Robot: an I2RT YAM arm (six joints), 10 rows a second.
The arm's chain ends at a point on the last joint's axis. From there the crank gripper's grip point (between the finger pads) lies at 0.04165 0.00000 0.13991 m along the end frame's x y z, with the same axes.
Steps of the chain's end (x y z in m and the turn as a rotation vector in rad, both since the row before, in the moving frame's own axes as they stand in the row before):
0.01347 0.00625 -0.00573 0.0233 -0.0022 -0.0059
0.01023 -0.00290 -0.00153 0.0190 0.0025 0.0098
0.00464 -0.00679 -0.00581 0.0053 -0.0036 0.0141
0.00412 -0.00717 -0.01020 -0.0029 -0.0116 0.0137
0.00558 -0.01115 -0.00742 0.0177 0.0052 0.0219
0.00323 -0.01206 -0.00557 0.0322 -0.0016 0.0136
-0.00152 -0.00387 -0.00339 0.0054 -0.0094 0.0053
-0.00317 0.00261 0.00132 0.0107 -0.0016 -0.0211
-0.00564 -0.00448 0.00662 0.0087 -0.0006 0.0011
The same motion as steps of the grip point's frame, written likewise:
0.01315 0.00274 -0.00568 0.0233 -0.0022 -0.0059
0.01059 -0.00515 -0.00166 0.0190 0.0025 0.0098
0.00414 -0.00695 -0.00566 0.0053 -0.0036 0.0141
0.00249 -0.00620 -0.00973 -0.0029 -0.0116 0.0137
0.00632 -0.01270 -0.00765 0.0177 0.0052 0.0219
0.00303 -0.01600 -0.00557 0.0322 -0.0016 0.0136
-0.00284 -0.00441 -0.00301 0.0054 -0.0094 0.0053
-0.00342 0.00024 0.00137 0.0107 -0.0016 -0.0211
-0.00572 -0.00565 0.00664 0.0087 -0.0006 0.0011

